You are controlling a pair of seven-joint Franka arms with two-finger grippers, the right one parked.
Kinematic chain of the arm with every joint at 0, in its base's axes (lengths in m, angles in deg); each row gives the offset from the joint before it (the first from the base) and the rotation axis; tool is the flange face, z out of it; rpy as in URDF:
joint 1: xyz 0 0 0.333 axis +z
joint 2: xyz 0 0 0 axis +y
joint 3: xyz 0 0 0.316 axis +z
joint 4: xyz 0.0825 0 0 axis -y
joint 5: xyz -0.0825 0 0.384 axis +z
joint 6: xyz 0 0 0 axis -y
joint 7: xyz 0.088 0 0 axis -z
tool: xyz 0 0 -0.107 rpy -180 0 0
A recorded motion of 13 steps. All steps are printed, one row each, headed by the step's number.
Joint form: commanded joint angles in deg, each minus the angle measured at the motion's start. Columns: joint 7, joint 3, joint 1, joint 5, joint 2, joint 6, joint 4.
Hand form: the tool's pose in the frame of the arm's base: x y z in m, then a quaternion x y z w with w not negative. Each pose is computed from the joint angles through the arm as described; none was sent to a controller.
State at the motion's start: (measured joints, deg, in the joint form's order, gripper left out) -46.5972 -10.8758 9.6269 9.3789 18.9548 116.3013 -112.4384
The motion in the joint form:
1: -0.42 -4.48 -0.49 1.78 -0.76 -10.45 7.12
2: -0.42 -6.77 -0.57 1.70 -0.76 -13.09 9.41
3: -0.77 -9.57 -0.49 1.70 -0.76 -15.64 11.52
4: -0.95 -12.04 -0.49 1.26 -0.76 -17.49 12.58
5: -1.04 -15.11 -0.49 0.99 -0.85 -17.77 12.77
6: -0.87 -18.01 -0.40 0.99 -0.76 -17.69 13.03
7: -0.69 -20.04 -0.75 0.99 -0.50 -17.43 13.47
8: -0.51 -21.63 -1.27 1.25 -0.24 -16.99 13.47
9: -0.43 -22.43 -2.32 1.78 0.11 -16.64 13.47
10: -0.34 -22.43 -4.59 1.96 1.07 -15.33 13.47
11: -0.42 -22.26 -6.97 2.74 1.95 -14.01 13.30
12: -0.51 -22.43 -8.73 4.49 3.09 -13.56 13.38
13: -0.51 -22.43 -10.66 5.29 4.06 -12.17 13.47
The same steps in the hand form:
1: 0.5937 -0.0409 0.3418 -0.93934 -0.30678 0.10962 0.10731
2: 0.5963 -0.0625 0.3581 -0.94430 -0.29127 0.11083 0.10572
3: 0.5965 -0.0871 0.3740 -0.94913 -0.27525 0.11197 0.10421
4: 0.5925 -0.1102 0.3828 -0.95321 -0.25930 0.11797 0.10115
5: 0.5860 -0.1395 0.3884 -0.96003 -0.23590 0.11724 0.09458
6: 0.5800 -0.1658 0.3935 -0.96668 -0.21164 0.11410 0.08782
7: 0.5754 -0.1883 0.3975 -0.97204 -0.19088 0.11007 0.08114
8: 0.5697 -0.2080 0.3980 -0.97636 -0.17093 0.10683 0.07806
9: 0.5643 -0.2252 0.3964 -0.97957 -0.15307 0.10364 0.07914
10: 0.5585 -0.2486 0.3888 -0.98325 -0.13190 0.10069 0.07546
11: 0.5516 -0.2705 0.3803 -0.98632 -0.11066 0.09500 0.07680
12: 0.5458 -0.2873 0.3710 -0.98813 -0.08913 0.09049 0.08641
13: 0.5398 -0.3067 0.3639 -0.99045 -0.06956 0.08353 0.08479

